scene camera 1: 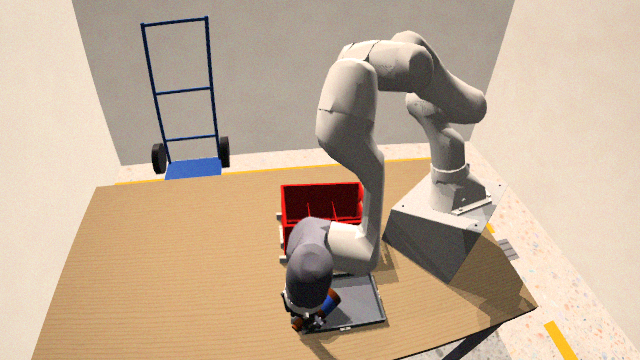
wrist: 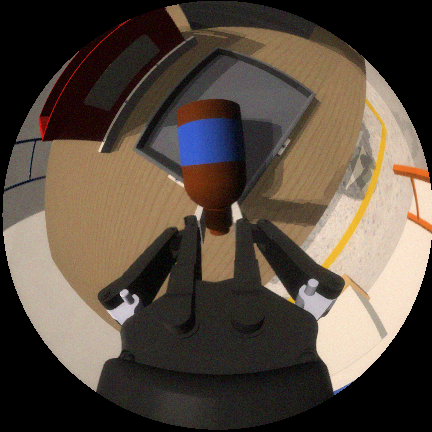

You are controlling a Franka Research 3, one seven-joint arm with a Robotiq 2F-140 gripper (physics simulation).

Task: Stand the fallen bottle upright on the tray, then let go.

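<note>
The brown bottle with a blue band (scene camera 1: 329,303) (wrist: 211,142) is held tilted, its base toward the tray's inside and its neck toward the tray's front left corner in the scene view. My gripper (scene camera 1: 311,321) (wrist: 217,210) is shut on the bottle's neck; a brown end shows past the fingers in the scene view. The grey tray (scene camera 1: 359,299) (wrist: 267,92) lies flat on the table behind and below the bottle in the wrist view. The arm's wrist hides the tray's left part in the scene view. Whether the bottle's base touches the tray cannot be told.
A red divided bin (scene camera 1: 320,193) (wrist: 75,107) stands on the wooden table (scene camera 1: 175,250) (wrist: 90,185) behind the tray. The robot's base block (scene camera 1: 425,240) is at the right. A blue hand truck (scene camera 1: 193,169) stands beyond the table. The table's front edge is close to the tray.
</note>
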